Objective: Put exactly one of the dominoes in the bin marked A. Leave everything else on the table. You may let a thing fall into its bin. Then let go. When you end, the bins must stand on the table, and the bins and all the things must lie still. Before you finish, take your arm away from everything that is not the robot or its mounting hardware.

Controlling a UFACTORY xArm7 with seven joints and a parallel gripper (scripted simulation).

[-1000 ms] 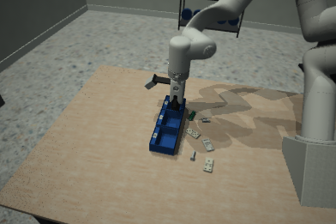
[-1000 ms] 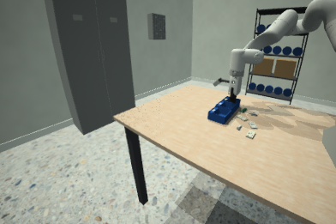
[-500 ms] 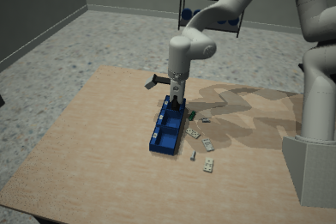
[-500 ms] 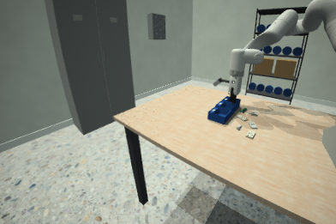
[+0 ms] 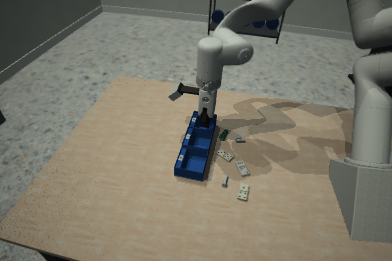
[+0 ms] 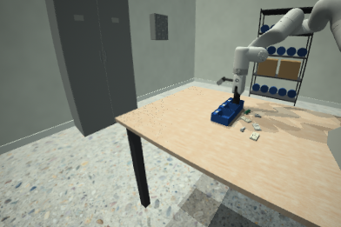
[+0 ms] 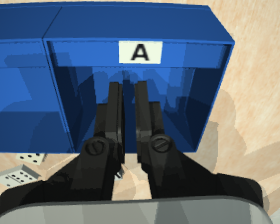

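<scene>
Now: the blue bin 2 cm ahead of my hand, 8 cm to the left of it and 3 cm below it. From my hand the other things lie so: grey bolt 6 cm behind, 21 cm to the left, 4 cm below; then green battery 7 cm behind, 2 cm to the left, 4 cm below; then white domino 11 cm behind, 24 cm to the left, 4 cm below.
</scene>
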